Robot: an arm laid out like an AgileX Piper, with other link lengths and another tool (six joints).
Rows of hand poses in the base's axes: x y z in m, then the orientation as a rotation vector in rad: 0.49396 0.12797 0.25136 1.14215 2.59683 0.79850; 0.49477 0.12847 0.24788 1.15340 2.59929 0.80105; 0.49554 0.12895 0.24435 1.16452 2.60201 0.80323; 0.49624 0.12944 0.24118 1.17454 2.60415 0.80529; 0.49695 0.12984 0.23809 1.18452 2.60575 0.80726; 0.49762 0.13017 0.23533 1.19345 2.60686 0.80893; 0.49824 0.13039 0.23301 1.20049 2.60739 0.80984; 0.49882 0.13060 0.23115 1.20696 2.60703 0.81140; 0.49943 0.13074 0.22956 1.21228 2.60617 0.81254; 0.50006 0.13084 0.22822 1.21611 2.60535 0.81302; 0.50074 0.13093 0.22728 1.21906 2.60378 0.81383; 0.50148 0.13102 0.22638 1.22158 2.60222 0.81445; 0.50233 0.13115 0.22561 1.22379 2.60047 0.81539; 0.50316 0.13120 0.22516 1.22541 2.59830 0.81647; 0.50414 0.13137 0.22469 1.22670 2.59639 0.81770; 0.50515 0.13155 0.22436 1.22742 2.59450 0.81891; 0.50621 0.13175 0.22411 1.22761 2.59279 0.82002; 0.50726 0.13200 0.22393 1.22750 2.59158 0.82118; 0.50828 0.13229 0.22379 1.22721 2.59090 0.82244
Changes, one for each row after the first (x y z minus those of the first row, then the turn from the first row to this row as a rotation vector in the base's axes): 0.00081 0.00050 -0.00348 0.00442 0.00750 -0.00401; 0.00158 0.00098 -0.00701 0.00859 0.01517 -0.00785; 0.00228 0.00147 -0.01018 0.01238 0.02185 -0.01142; 0.00299 0.00187 -0.01327 0.01603 0.02810 -0.01522; 0.00366 0.00220 -0.01603 0.01919 0.03346 -0.01877; 0.00428 0.00242 -0.01835 0.02136 0.03744 -0.02178; 0.00486 0.00263 -0.02021 0.02374 0.04042 -0.02484; 0.00547 0.00277 -0.02180 0.02552 0.04244 -0.02766; 0.00610 0.00287 -0.02314 0.02655 0.04375 -0.02982; 0.00678 0.00296 -0.02408 0.02751 0.04401 -0.03189; 0.00752 0.00305 -0.02498 0.02826 0.04407 -0.03376; 0.00837 0.00318 -0.02575 0.02914 0.04382 -0.03555; 0.00920 0.00323 -0.02620 0.02994 0.04293 -0.03723; 0.01018 0.00340 -0.02667 0.03080 0.04207 -0.03861; 0.01119 0.00358 -0.02700 0.03153 0.04093 -0.03971; 0.01225 0.00378 -0.02725 0.03211 0.03966 -0.04049; 0.01330 0.00403 -0.02743 0.03272 0.03862 -0.04087; 0.01432 0.00432 -0.02757 0.03344 0.03790 -0.04089
